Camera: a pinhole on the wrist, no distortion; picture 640 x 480 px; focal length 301.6 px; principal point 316.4 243.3 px. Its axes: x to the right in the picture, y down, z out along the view. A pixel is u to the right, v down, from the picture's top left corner.
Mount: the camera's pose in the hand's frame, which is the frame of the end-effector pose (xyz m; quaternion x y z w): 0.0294 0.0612 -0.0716 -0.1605 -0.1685 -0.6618 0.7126
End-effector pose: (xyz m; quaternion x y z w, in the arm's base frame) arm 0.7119 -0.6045 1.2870 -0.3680 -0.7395 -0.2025 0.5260
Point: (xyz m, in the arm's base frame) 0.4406 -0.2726 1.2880
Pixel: 522.3 337.5
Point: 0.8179 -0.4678 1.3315
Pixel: 184.6 358.1
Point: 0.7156 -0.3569 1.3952
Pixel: 342.4 463.4
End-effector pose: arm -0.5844 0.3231 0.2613 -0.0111 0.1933 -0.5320 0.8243
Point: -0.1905 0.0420 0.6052
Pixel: 428.9 386.2
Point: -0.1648 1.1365 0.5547
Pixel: outside the picture
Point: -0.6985 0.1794 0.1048
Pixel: behind the camera
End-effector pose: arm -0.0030 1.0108 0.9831 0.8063 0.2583 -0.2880 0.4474
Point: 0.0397 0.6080 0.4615
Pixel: 581.7 416.2
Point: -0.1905 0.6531 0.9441
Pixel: 495.5 88.6
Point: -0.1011 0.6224 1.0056
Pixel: 404.5 116.9
